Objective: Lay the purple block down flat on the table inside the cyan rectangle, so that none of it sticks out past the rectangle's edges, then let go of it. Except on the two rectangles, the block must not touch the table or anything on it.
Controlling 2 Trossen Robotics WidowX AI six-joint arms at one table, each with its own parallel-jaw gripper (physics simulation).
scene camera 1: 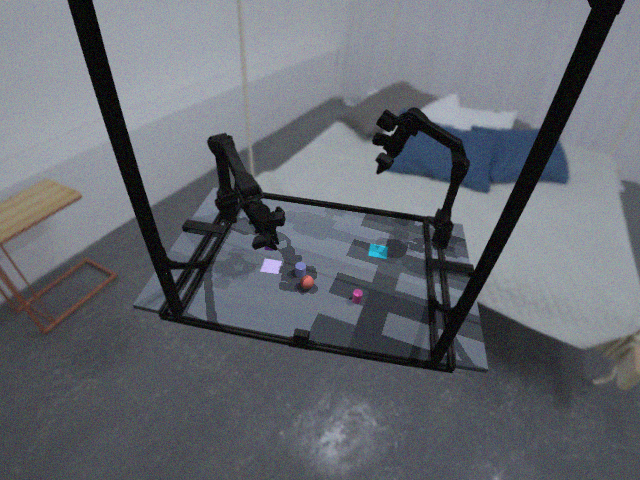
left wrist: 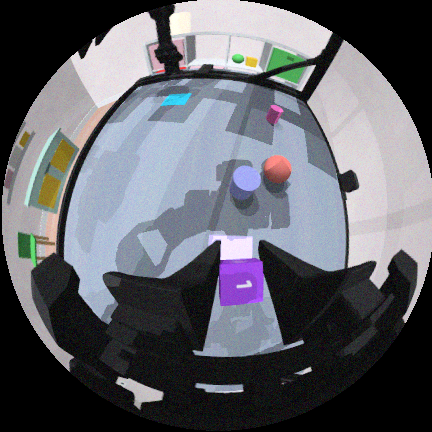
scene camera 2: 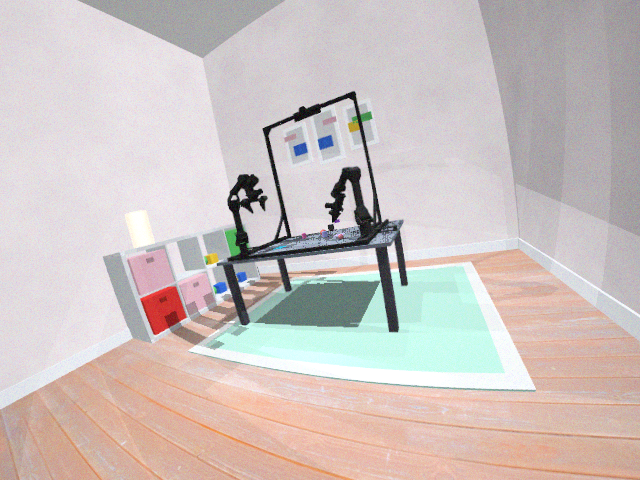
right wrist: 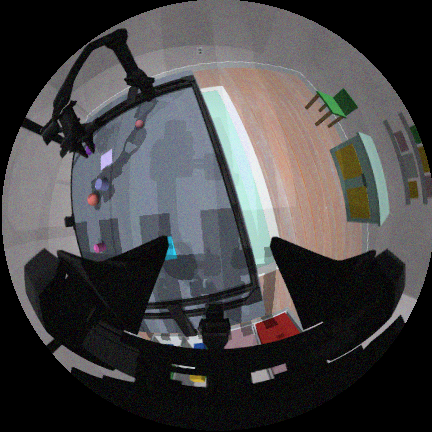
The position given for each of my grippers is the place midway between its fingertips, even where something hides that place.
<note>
My left gripper (scene camera 1: 277,247) carries a purple block (left wrist: 240,281), clear of everything else. My right gripper (scene camera 1: 381,168) is open, with nothing in its grasp. A lavender cylinder (left wrist: 245,179) rests on the table. Further things: a lilac rectangle (left wrist: 231,247).
My left gripper shows as well in the left wrist view (left wrist: 239,244) and in the right wrist view (right wrist: 90,154). My right gripper shows as well in the right wrist view (right wrist: 220,241).
</note>
